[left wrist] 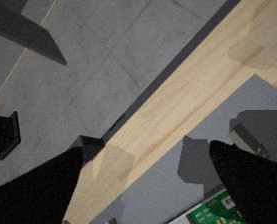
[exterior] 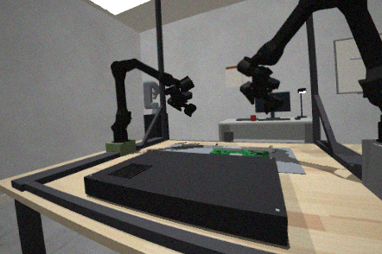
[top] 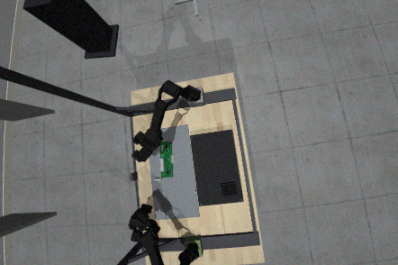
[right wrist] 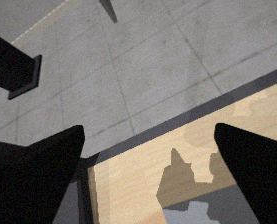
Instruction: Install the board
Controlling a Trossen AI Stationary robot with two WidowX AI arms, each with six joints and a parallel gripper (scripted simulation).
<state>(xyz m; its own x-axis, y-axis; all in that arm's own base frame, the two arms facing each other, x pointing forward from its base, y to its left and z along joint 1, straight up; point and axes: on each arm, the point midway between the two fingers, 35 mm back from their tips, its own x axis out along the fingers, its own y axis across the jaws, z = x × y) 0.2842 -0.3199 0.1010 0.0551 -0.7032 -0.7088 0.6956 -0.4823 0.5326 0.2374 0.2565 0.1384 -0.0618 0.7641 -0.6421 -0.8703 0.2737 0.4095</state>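
The green board is 40 mm ahead of my left hand, 80 mm to the right of it and 200 mm below it. The rest, counted from my left hand: black enclosure 380 mm ahead, 120 mm to the right, 180 mm below; grey mat 110 mm ahead, 160 mm to the right, 220 mm below.
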